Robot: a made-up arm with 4 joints.
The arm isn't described. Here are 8 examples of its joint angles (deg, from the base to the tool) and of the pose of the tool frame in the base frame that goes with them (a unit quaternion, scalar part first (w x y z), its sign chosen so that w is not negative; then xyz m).
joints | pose
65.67 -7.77 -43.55 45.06 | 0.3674 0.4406 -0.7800 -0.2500 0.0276 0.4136 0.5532
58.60 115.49 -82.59 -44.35 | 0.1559 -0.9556 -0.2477 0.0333 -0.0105 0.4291 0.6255
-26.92 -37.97 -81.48 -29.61 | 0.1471 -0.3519 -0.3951 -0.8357 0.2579 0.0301 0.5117
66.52 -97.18 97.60 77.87 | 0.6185 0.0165 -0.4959 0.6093 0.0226 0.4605 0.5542
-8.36 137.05 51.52 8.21 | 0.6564 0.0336 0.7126 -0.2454 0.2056 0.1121 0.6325
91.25 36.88 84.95 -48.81 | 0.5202 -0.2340 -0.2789 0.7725 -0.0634 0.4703 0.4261
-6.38 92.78 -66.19 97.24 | 0.2923 -0.1934 -0.2771 -0.8946 0.2174 0.1292 0.5902
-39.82 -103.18 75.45 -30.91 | 0.3111 -0.1101 -0.9393 0.0938 0.3221 -0.0430 0.5283
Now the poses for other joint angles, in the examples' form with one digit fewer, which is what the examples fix.
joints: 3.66 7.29 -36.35 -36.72
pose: 0.577 -0.381 -0.622 -0.367 0.209 0.139 0.631
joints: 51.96 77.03 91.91 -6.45
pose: 0.975 0.040 0.135 0.170 0.030 0.367 0.562
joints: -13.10 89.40 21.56 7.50
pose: 0.899 -0.040 0.289 -0.326 0.220 0.082 0.583
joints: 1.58 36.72 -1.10 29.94
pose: 0.790 0.034 -0.247 -0.560 0.213 0.154 0.591
